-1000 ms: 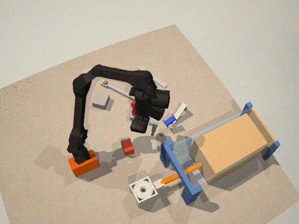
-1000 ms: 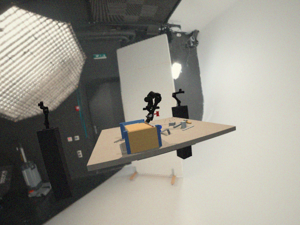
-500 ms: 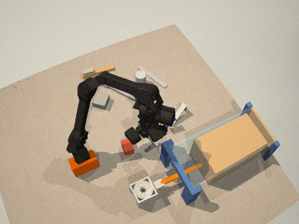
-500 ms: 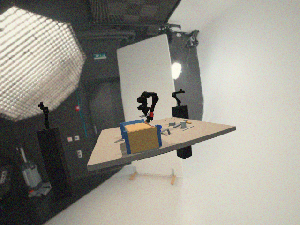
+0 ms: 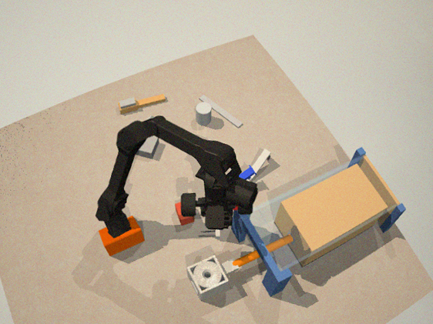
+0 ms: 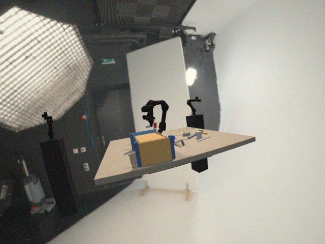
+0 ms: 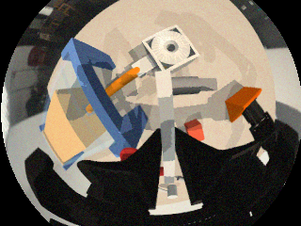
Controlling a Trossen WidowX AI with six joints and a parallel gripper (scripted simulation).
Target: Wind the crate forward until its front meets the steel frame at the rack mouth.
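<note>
The red-knobbed winch handle is 20 mm ahead of my gripper tip, 10 mm to the left of it and 10 mm above it. Round my gripper tip: hand winch: 120 mm behind, 100 mm to the right, 150 mm below; blue steel frame: 60 mm ahead, 120 mm to the right, 80 mm below; red knob: 60 mm ahead, 20 mm to the left, 10 mm above.
</note>
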